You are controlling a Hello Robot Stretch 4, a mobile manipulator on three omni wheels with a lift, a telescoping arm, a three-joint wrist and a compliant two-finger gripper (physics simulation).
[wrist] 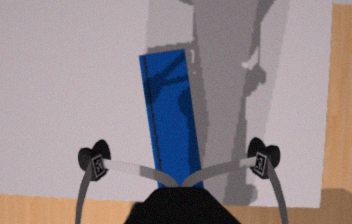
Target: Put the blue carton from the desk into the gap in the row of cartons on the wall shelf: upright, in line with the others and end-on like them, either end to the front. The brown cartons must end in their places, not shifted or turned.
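Note:
The blue carton lies in the middle of the wrist view, long and narrow, turned slightly, with a thin dark line along its left edge. Its near end is hidden behind the gripper's body. My gripper is open, with one fingertip to the left and one to the right of the carton, both well apart from it. Nothing is between the fingers' grip. The wall shelf and the brown cartons do not show in this view.
The carton lies on a pale mat on the wooden desk. The mat's edges show at the right and at the bottom. Shadows of the arm and gripper fall across the mat and the carton.

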